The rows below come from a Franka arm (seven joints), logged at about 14 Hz.
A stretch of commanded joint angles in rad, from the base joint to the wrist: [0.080, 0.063, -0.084, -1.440, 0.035, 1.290, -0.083]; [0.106, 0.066, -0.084, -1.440, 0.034, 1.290, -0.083]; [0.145, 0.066, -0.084, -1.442, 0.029, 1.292, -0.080]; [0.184, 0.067, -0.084, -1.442, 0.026, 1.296, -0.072]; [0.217, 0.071, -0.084, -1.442, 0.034, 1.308, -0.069]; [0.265, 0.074, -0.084, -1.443, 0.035, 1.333, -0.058]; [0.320, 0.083, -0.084, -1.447, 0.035, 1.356, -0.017]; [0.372, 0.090, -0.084, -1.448, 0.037, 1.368, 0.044]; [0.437, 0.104, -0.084, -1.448, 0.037, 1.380, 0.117]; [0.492, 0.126, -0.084, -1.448, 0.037, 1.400, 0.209]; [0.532, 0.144, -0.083, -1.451, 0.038, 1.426, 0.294]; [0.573, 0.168, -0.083, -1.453, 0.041, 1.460, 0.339]
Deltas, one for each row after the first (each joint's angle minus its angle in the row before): [0.026, 0.003, 0.000, 0.000, -0.001, 0.000, 0.000]; [0.039, 0.000, 0.000, -0.002, -0.005, 0.002, 0.003]; [0.039, 0.001, 0.000, 0.000, -0.003, 0.004, 0.008]; [0.033, 0.004, 0.000, 0.000, 0.008, 0.012, 0.003]; [0.048, 0.003, 0.000, -0.001, 0.001, 0.025, 0.011]; [0.055, 0.009, 0.000, -0.004, 0.000, 0.023, 0.041]; [0.052, 0.007, 0.000, -0.001, 0.002, 0.012, 0.061]; [0.065, 0.014, 0.000, 0.000, 0.000, 0.012, 0.073]; [0.055, 0.022, 0.000, 0.000, 0.000, 0.020, 0.092]; [0.040, 0.018, 0.001, -0.003, 0.001, 0.026, 0.085]; [0.041, 0.024, 0.000, -0.002, 0.003, 0.034, 0.045]
